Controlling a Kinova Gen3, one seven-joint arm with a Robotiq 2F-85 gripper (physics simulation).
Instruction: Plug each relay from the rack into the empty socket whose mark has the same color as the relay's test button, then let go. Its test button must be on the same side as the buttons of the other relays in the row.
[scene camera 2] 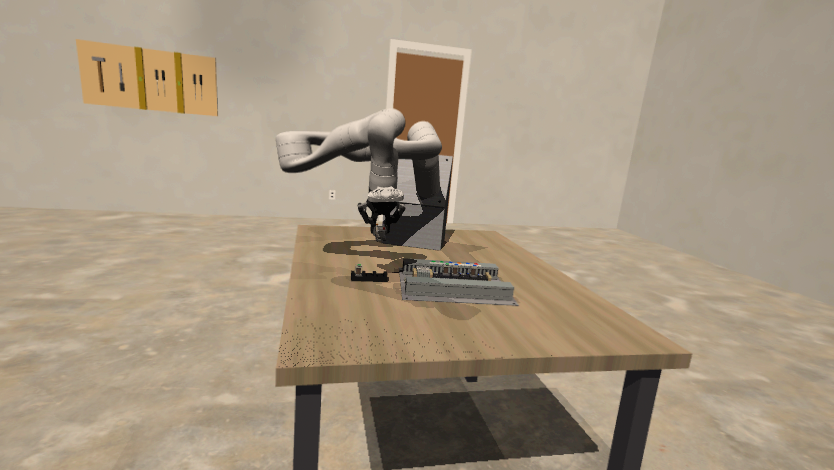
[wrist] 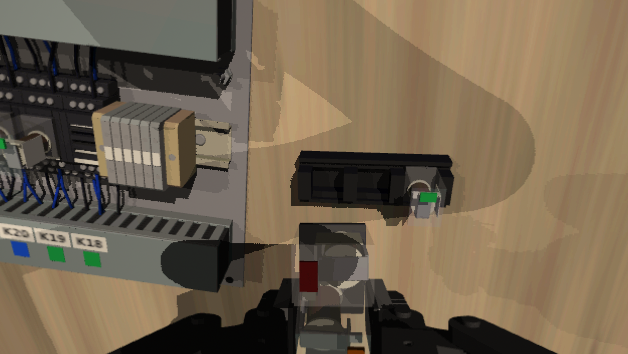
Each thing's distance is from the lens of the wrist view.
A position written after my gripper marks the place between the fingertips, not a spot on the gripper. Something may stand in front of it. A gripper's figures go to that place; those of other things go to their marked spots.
my gripper (wrist: pixel 332 301): 0.17 m
black rack (wrist: pixel 323 176): 0.30 m
